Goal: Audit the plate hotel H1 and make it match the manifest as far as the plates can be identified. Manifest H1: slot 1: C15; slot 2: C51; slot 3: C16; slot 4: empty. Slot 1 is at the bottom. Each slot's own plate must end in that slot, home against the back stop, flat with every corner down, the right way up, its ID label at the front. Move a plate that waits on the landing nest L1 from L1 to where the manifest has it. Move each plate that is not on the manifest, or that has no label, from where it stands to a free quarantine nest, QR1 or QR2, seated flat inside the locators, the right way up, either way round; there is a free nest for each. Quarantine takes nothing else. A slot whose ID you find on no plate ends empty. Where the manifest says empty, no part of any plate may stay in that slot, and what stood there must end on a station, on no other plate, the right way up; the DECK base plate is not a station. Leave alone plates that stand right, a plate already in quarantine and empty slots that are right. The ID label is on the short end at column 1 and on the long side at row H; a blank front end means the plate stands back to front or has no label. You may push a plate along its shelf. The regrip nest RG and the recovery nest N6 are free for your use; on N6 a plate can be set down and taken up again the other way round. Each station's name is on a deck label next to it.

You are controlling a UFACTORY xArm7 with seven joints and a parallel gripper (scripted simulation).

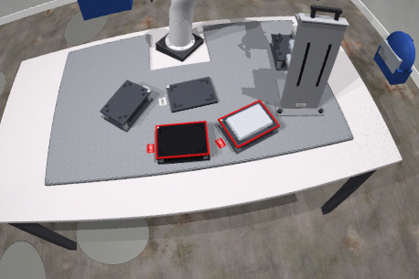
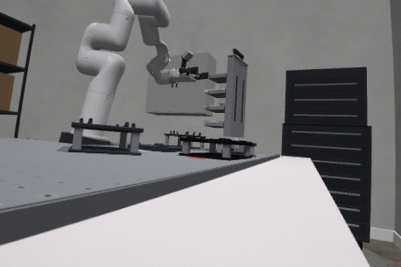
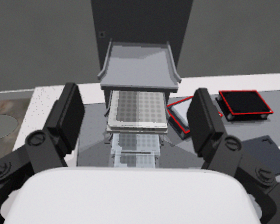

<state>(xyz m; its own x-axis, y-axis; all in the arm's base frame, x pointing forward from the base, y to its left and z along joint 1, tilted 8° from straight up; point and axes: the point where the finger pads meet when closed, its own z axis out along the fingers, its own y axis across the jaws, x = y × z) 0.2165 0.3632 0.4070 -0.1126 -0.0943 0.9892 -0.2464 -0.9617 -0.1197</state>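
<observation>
Now: the plate labelled C16 11 cm ahead of my hand, 3 cm to the right of it and 10 cm below it. Round my hand: RG label: 17 cm behind, 4 cm to the left, 36 cm below; H1 label: 8 cm ahead, 8 cm to the left, 36 cm below; white plate: 23 cm ahead, 27 cm to the right, 32 cm below.
</observation>
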